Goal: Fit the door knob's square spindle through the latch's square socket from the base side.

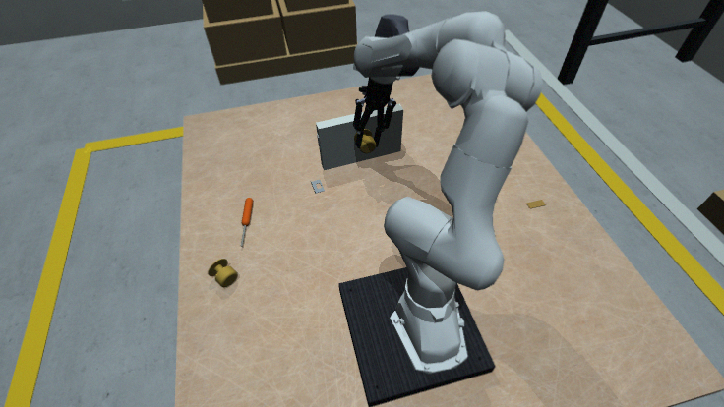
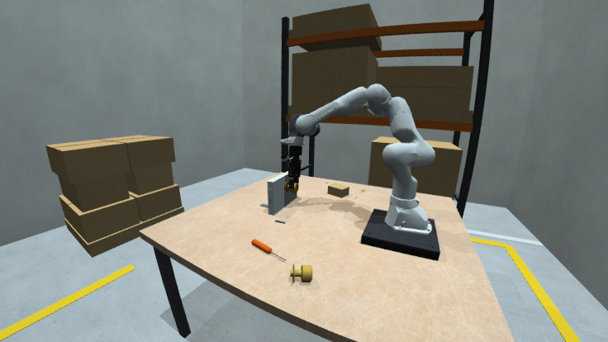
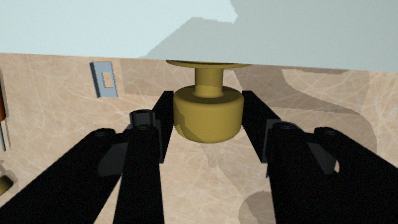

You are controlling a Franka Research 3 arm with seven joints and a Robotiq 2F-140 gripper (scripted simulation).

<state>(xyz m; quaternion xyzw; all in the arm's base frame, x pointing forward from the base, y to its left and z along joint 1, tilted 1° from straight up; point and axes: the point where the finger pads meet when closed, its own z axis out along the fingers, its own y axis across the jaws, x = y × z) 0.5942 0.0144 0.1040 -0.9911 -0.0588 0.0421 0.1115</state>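
Right now the grey door panel is 60 mm ahead of my hand, 40 mm below it and 10 mm to the left of it. From my hand the other things lie so: tan block 340 mm to the right, 150 mm behind, 120 mm below; then brass knob 510 mm to the left, 340 mm behind, 120 mm below; then orange screwdriver 440 mm to the left, 150 mm behind, 130 mm below.
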